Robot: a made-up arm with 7 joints. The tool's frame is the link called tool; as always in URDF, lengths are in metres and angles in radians. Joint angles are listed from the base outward.
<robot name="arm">
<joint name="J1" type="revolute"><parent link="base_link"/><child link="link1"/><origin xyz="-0.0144 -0.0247 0.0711" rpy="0.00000 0.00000 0.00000"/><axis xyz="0 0.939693 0.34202"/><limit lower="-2.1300" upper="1.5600"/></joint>
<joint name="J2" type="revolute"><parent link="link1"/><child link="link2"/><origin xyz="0.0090 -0.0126 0.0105" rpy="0.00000 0.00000 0.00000"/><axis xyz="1 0 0"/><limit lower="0.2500" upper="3.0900"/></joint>
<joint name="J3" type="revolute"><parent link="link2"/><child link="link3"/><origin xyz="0.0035 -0.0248 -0.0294" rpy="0.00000 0.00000 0.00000"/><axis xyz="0 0 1"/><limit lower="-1.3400" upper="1.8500"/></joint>
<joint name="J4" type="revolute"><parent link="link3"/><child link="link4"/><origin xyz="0.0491 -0.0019 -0.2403" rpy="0.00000 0.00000 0.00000"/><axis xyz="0 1 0"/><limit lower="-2.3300" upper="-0.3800"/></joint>
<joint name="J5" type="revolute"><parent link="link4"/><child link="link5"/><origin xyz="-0.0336 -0.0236 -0.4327" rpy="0.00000 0.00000 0.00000"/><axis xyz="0 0 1"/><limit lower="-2.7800" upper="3.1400"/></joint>
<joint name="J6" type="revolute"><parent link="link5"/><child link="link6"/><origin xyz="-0.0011 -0.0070 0.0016" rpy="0.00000 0.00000 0.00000"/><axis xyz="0 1 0"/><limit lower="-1.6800" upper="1.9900"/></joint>
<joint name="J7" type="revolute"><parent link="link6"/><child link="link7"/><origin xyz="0.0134 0.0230 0.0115" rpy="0.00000 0.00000 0.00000"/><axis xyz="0 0 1"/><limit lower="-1.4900" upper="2.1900"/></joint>
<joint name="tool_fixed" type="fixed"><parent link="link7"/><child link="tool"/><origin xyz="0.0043 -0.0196 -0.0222" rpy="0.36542 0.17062 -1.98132"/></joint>
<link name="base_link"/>
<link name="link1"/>
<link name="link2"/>
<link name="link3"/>
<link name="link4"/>
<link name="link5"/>
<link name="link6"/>
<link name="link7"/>
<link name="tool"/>
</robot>
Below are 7 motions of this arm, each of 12 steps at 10 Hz.
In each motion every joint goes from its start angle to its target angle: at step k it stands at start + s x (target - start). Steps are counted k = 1, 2, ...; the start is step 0. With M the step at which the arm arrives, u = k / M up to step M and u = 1 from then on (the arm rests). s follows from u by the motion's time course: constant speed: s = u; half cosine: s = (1 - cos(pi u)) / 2; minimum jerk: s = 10 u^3 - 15 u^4 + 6 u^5.
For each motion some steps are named. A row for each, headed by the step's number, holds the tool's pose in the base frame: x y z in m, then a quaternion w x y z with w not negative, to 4 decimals.
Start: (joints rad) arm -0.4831 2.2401 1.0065 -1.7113 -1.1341 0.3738 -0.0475
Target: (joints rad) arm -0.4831 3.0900 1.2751 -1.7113 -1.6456 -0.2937 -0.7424
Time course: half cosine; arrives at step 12
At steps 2, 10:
2: 0.0408 -0.1401 0.6074 0.3008 -0.5193 -0.7579 -0.2557
10: -0.0399 -0.4545 0.4091 0.1585 0.2080 -0.8411 -0.4734

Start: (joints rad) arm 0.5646 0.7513 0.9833 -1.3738 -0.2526 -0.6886 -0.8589
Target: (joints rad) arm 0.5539 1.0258 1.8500 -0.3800 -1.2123 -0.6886 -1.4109
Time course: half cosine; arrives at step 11
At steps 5, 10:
5: -0.0652 0.6162 -0.0243 0.3268 -0.3416 -0.5802 0.6632
10: -0.2468 0.6147 -0.0642 0.2439 -0.0848 -0.5632 0.7850

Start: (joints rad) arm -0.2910 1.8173 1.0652 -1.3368 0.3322 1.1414 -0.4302
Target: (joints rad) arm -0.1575 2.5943 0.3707 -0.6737 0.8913 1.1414 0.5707
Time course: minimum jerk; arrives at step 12
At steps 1, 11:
1: 0.1456 0.2483 0.6027 0.2422 0.8671 0.2437 -0.3607
11: 0.2181 0.2319 0.7109 0.4456 0.8791 0.1325 -0.1050

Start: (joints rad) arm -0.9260 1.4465 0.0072 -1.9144 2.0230 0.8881 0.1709
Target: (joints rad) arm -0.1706 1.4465 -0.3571 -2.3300 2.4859 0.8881 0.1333
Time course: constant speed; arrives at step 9
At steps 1, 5, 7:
1: 0.3879 -0.0553 0.3813 0.1715 0.3190 -0.6953 -0.6208
5: 0.4394 -0.0824 0.1632 0.3068 0.0836 -0.6398 -0.6997
7: 0.4247 -0.0915 0.0569 0.3759 -0.0455 -0.6050 -0.7005

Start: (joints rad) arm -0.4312 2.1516 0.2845 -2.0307 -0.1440 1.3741 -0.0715
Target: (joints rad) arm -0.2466 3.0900 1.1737 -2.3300 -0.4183 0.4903 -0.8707
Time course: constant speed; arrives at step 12
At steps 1, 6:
1: 0.3437 -0.0877 0.3917 0.1721 -0.7930 -0.5359 0.2331
6: 0.2439 -0.2621 0.3434 0.4863 -0.5900 -0.6418 -0.0590

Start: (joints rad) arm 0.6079 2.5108 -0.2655 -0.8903 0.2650 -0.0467 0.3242
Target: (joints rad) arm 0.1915 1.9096 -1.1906 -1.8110 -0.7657 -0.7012 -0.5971
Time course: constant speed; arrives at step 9
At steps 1, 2, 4, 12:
1: 0.3688 0.5220 0.1455 0.3102 -0.3253 -0.3546 0.8199
2: 0.3239 0.5387 0.0801 0.3657 -0.2250 -0.2947 0.8537
4: 0.2343 0.5347 -0.0556 0.4832 -0.0609 -0.1179 0.8654
12: 0.0513 0.3126 -0.3291 0.7540 0.0378 0.4097 0.5120

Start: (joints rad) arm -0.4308 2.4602 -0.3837 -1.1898 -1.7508 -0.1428 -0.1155
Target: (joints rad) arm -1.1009 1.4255 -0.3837 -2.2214 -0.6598 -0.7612 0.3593
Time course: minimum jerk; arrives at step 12
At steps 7, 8, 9, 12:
7: 0.4522 0.0371 0.2703 0.8177 -0.4292 -0.2020 0.3261
8: 0.4156 -0.0614 0.2673 0.8453 -0.4747 -0.0476 0.2403
9: 0.3700 -0.1302 0.2678 0.8613 -0.4767 0.0697 0.1613
12: 0.3133 -0.1867 0.2680 0.8720 -0.4500 0.1762 0.0780

